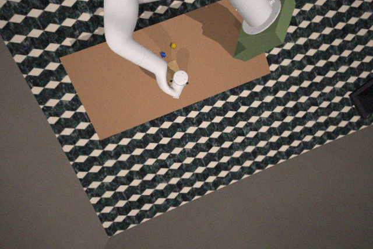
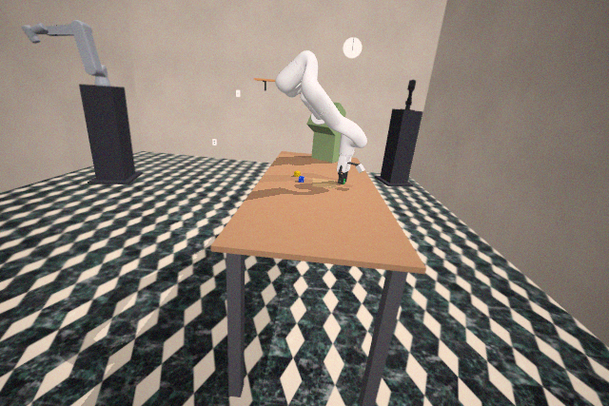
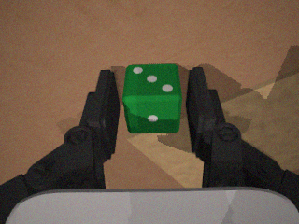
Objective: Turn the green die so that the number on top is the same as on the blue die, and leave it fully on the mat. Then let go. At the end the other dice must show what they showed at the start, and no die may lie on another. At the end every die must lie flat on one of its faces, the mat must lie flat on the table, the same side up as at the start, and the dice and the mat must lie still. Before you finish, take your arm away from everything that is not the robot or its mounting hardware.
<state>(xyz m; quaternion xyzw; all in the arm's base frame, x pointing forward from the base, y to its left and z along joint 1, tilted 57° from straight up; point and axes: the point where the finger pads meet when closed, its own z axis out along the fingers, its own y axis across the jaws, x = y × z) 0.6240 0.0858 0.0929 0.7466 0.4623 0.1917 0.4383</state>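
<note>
Now: the green die 1 cm below my hand. The rest, counted from my hand: tan mat (11 cm to the right, 2 cm below); blue die (24 cm to the right, 3 cm behind, 1 cm below); yellow die (25 cm to the right, 14 cm behind, 1 cm below).
</note>
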